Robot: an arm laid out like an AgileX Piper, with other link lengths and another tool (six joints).
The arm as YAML. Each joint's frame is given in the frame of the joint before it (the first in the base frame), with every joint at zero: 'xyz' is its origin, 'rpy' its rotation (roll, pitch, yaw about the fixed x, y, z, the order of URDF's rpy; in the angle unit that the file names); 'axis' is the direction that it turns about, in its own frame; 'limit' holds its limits. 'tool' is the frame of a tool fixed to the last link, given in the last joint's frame.
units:
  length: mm
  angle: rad
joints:
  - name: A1
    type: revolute
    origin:
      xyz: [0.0, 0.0, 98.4]
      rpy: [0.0, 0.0, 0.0]
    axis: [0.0, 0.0, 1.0]
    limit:
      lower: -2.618
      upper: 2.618
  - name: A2
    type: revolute
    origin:
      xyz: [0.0, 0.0, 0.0]
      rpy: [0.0, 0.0, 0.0]
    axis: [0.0, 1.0, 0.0]
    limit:
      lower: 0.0
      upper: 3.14
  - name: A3
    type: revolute
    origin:
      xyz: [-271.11, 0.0, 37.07]
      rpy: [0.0, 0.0, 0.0]
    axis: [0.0, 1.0, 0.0]
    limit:
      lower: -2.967
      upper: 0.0
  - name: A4
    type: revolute
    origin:
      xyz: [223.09, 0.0, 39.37]
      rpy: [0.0, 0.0, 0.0]
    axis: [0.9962, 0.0, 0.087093]
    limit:
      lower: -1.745
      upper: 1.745
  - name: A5
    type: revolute
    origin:
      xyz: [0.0, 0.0, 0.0]
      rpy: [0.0, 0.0, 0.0]
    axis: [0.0, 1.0, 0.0]
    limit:
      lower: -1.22
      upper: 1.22
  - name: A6
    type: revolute
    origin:
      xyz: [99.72, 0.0, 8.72]
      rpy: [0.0, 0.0, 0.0]
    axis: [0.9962, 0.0, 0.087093]
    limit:
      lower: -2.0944
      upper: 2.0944
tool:
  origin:
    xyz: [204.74, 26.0, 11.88]
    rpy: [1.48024, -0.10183, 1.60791]
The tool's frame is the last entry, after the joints.
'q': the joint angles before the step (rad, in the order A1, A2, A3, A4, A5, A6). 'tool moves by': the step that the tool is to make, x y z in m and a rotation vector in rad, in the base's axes. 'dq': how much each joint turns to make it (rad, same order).
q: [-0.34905 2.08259 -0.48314 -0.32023 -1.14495 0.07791]
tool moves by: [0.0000 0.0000 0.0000 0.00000 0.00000 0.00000]
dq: [0.00000 0.00000 0.00000 0.00000 0.00000 0.00000]
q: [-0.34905 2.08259 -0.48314 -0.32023 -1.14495 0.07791]
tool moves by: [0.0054 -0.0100 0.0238 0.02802 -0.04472 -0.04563]
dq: [0.00030 -0.05392 -0.00009 0.02991 0.00927 0.04652]
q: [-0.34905 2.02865 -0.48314 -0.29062 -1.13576 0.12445]
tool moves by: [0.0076 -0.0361 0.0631 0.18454 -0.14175 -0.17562]
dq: [-0.00005 -0.11905 -0.00001 0.12058 0.00387 0.21442]
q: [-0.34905 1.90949 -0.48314 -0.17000 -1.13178 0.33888]
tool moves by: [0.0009 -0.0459 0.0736 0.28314 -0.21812 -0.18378]
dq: [0.00001 -0.10253 -0.03332 0.14934 0.00009 0.30016]
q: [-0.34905 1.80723 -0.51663 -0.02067 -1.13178 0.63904]
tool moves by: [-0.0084 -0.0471 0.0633 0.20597 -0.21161 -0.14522]
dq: [-0.00017 -0.07177 -0.06580 0.15825 0.01864 0.19802]
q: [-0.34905 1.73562 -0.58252 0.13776 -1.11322 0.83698]
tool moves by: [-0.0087 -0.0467 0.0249 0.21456 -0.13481 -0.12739]
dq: [-0.00027 -0.02706 -0.09433 0.17269 0.09694 0.13974]
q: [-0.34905 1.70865 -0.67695 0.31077 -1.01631 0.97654]
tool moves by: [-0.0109 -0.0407 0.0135 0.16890 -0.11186 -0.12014]
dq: [0.00017 -0.00451 -0.09789 0.18329 0.08065 0.06077]
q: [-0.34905 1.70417 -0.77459 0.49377 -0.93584 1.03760]
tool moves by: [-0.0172 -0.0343 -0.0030 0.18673 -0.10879 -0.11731]
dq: [-0.00001 -0.00015 -0.07565 0.20142 0.07082 0.04938]
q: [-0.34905 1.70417 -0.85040 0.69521 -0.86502 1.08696]
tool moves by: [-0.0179 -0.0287 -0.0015 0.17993 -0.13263 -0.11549]
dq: [-0.00423 -0.00005 -0.08999 0.21566 0.06045 0.02827]
